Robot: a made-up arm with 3 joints. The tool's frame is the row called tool. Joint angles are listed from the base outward. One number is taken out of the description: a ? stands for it. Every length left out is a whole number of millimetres.
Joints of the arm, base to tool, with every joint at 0 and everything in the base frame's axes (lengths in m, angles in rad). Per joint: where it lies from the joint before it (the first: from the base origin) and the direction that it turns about. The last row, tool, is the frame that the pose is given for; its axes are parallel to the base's.
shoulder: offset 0.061 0 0.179 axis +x
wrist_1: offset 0 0.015 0.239 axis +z
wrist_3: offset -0.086 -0.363 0 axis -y
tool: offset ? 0 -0.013
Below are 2 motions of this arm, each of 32 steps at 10 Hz.
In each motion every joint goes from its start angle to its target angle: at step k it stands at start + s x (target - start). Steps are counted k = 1, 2, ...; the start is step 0. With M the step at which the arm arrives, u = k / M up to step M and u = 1 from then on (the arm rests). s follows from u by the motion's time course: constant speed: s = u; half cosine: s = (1 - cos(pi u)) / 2; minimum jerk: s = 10 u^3 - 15 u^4 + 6 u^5.
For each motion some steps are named. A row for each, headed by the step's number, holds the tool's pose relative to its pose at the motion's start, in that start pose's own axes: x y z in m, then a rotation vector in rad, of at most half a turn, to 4 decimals.
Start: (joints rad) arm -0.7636 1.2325 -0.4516
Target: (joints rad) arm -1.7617 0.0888 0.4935
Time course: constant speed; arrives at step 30
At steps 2, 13, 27, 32:
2: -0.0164 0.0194 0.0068 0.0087 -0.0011 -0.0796
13: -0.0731 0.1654 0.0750 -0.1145 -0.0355 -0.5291
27: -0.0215 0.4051 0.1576 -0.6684 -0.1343 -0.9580
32: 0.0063 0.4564 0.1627 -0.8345 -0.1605 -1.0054

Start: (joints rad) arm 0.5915 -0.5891 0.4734
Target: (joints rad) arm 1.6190 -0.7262 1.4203
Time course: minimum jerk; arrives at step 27
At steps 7, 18, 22, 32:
7: -0.0045 -0.0144 -0.0329 0.0755 -0.0418 -0.0620
18: -0.0660 -0.0322 -0.2191 0.3507 -0.2342 -0.5505
22: -0.0871 -0.0217 -0.2569 0.3675 -0.2599 -0.6840
32: -0.0936 -0.0178 -0.2671 0.3687 -0.2656 -0.7228

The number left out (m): -0.079
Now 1 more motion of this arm.
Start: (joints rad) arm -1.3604 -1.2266 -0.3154
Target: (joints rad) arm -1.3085 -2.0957 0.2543
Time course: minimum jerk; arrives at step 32
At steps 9, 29, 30, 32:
9: -0.0378 0.0221 -0.0183 0.0349 -0.0723 -0.1159
29: -0.1852 0.2443 -0.0893 0.0237 -0.4769 -0.8712
30: -0.1856 0.2458 -0.0895 0.0225 -0.4789 -0.8756
32: -0.1857 0.2465 -0.0896 0.0219 -0.4798 -0.8776

